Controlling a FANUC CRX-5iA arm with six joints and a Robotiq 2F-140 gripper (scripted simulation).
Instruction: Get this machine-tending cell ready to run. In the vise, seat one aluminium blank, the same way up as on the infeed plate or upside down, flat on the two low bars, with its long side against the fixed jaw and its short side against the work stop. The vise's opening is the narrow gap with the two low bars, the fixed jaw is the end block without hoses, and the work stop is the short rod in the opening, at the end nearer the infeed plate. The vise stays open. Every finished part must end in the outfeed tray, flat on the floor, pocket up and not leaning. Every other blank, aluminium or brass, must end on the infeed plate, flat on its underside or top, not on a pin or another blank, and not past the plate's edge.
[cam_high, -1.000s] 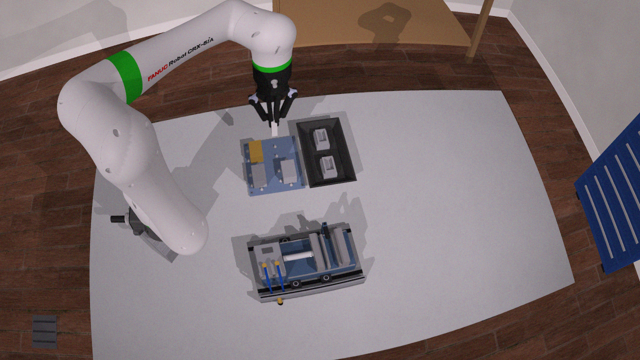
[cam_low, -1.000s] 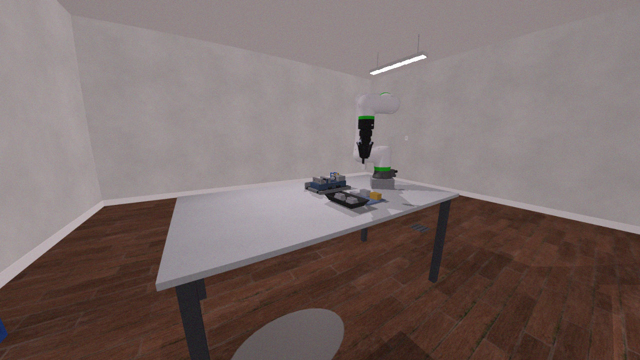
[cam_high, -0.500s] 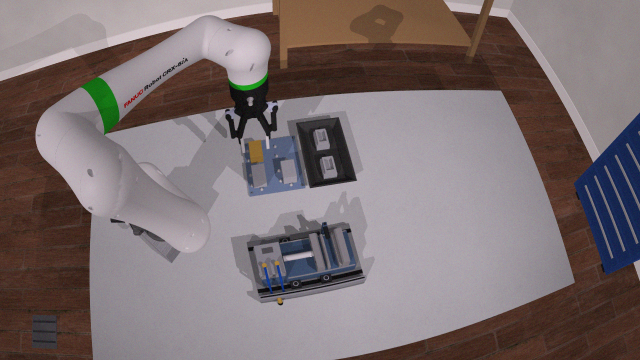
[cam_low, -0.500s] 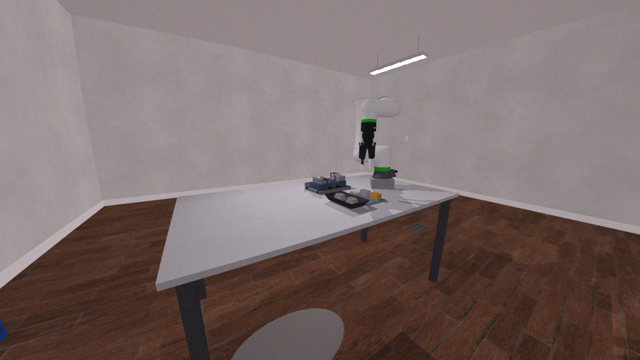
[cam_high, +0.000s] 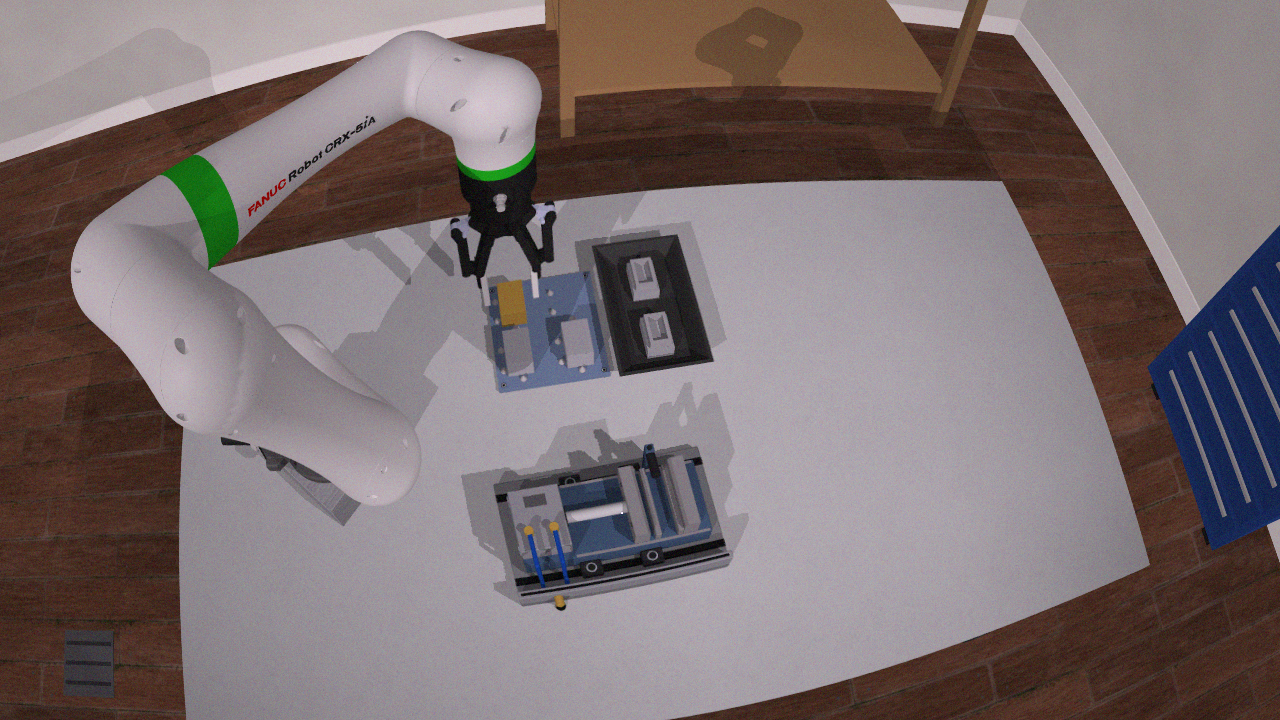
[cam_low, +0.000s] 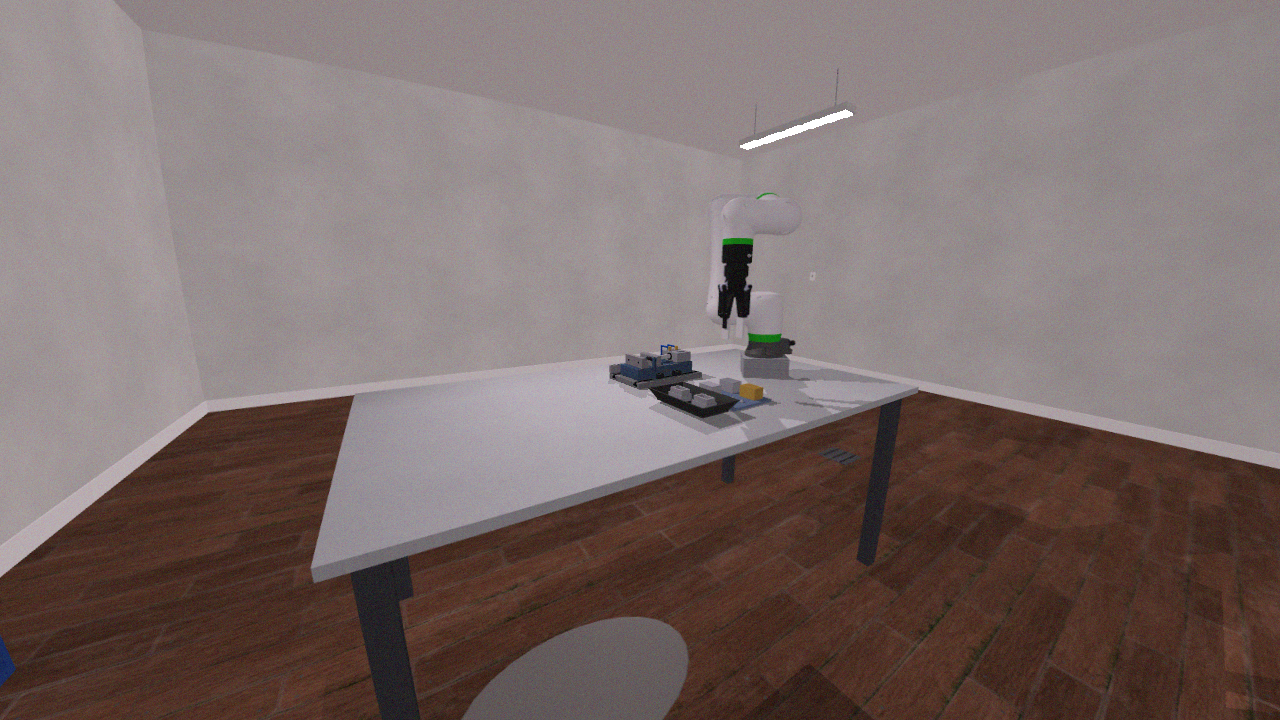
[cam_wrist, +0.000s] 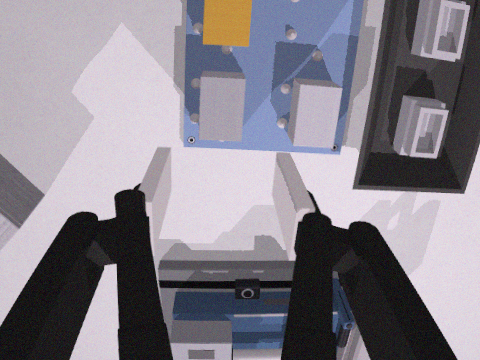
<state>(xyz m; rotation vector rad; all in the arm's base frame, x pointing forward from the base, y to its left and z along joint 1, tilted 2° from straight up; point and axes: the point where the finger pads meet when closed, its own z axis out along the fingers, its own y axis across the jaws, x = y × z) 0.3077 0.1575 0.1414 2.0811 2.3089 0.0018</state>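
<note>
The blue infeed plate is 210 mm below my hand, 50 mm to the left of it and 40 mm ahead of it. Round my hand: white piston rod 280 mm to the right, 140 mm below, 90 mm ahead; dark work stop rod 220 mm to the right, 180 mm ahead, 120 mm below; brass blank 190 mm below, 90 mm to the left, 10 mm behind.
</note>
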